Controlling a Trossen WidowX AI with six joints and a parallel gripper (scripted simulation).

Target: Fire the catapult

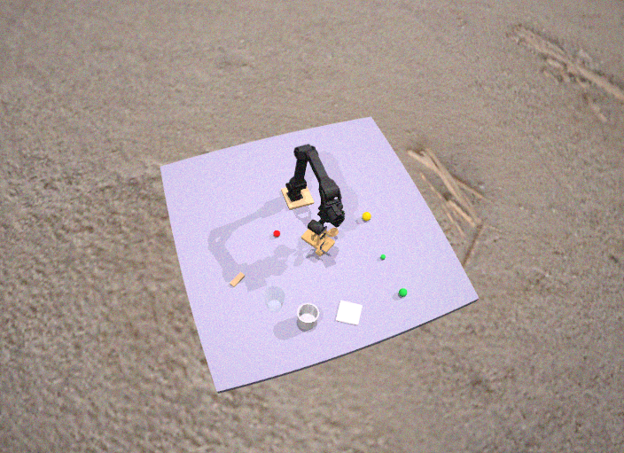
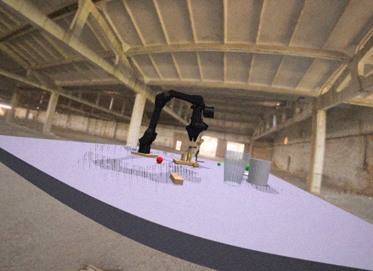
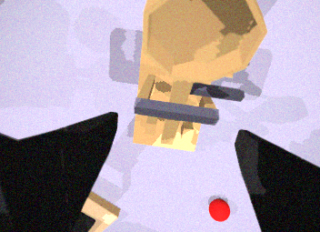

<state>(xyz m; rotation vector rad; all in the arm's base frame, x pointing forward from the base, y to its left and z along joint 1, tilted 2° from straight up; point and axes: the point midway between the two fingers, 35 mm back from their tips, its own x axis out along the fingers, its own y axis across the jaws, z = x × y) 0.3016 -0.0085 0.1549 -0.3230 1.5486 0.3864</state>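
Now: gripper tip 20 mm short of the wooden catapult, 10 mm to the left of it and 60 mm above it. From my gripper tip the other things lie so: white square pad (370 mm ahead, 60 mm to the right, 140 mm below); then red ball (130 mm behind, 170 mm to the right, 120 mm below); then yellow ball (30 mm behind, 270 mm to the left, 120 mm below).
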